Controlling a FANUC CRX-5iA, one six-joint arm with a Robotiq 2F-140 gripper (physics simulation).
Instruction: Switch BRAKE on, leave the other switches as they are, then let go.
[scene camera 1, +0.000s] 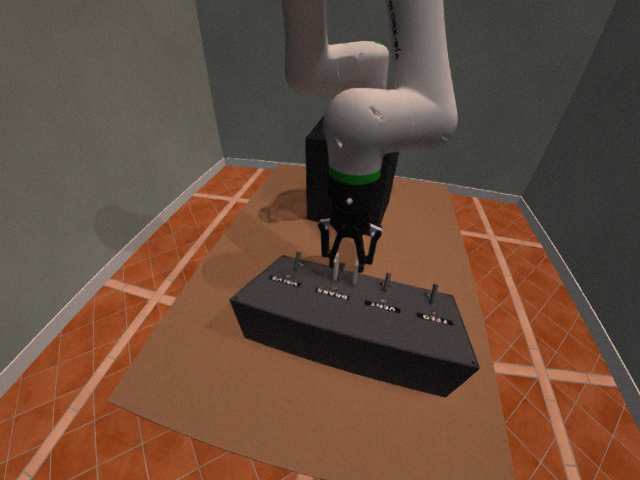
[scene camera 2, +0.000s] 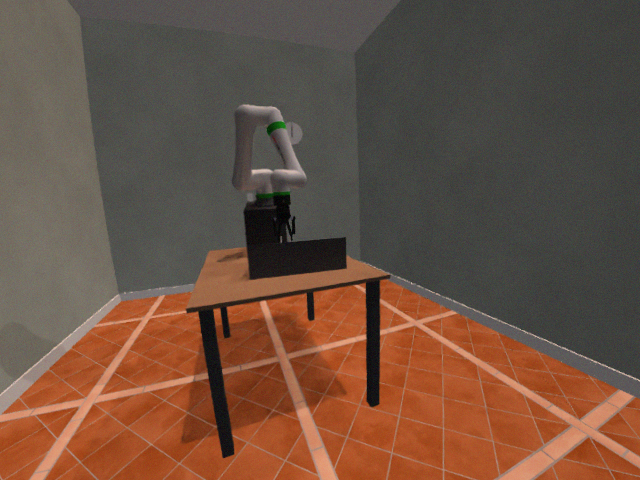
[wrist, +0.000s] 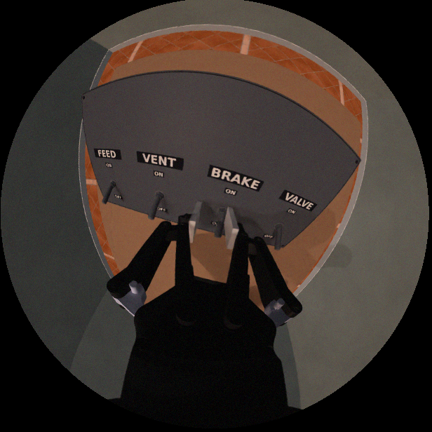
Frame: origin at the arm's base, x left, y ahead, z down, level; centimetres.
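Seen in the pictures: gripper, fingertip midpoint: (scene camera 1: 345, 277); arm's base, origin of the base link: (scene camera 2: 266, 204).
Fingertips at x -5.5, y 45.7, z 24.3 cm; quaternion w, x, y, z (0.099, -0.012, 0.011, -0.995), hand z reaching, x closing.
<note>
Pixels of each thing's middle, then the offset from my fingertips to it. Level surfaces: height alone.
- dark switch box, body centre: (scene camera 1: 354, 315) (scene camera 2: 295, 257) dz +4.8, dx +2.3, dy +7.8 cm
- BRAKE lever, body centre: (scene camera 1: 340, 270) dz -0.1, dx -1.2, dy -2.2 cm
- VALVE lever, body centre: (scene camera 1: 297, 260) dz -0.1, dx -12.7, dy -5.3 cm
- VENT lever, body centre: (scene camera 1: 386, 282) dz -0.1, dx +10.4, dy +1.0 cm
- FEED lever, body centre: (scene camera 1: 434, 292) dz -0.1, dx +22.0, dy +4.2 cm
- brown table, its level: dz +10.9 cm
A dark switch box (scene camera 1: 356, 351) (scene camera 2: 299, 258) (wrist: 210, 120) has four levers in a row. The BRAKE lever (scene camera 1: 342, 267) (wrist: 220, 222) leans to the OFF side, away from its ON mark (wrist: 230, 192). The VALVE lever (scene camera 1: 297, 261) (wrist: 278, 237), VENT lever (scene camera 1: 386, 282) (wrist: 156, 205) and FEED lever (scene camera 1: 433, 293) (wrist: 109, 192) also lean to the OFF side. My gripper (scene camera 1: 345, 272) (scene camera 2: 285, 239) (wrist: 212, 212) is partly open, pointing down over the box's lever edge. Its fingertips stand either side of the BRAKE lever, which is nearer the right finger in the wrist view; contact is unclear.
The box stands on a brown table (scene camera 1: 196, 382) (scene camera 2: 222, 294). A black pedestal (scene camera 1: 316, 175) (scene camera 2: 258, 227) under the arm's base stands behind the gripper. The VALVE and VENT levers flank the fingers. Walls surround the tiled floor.
</note>
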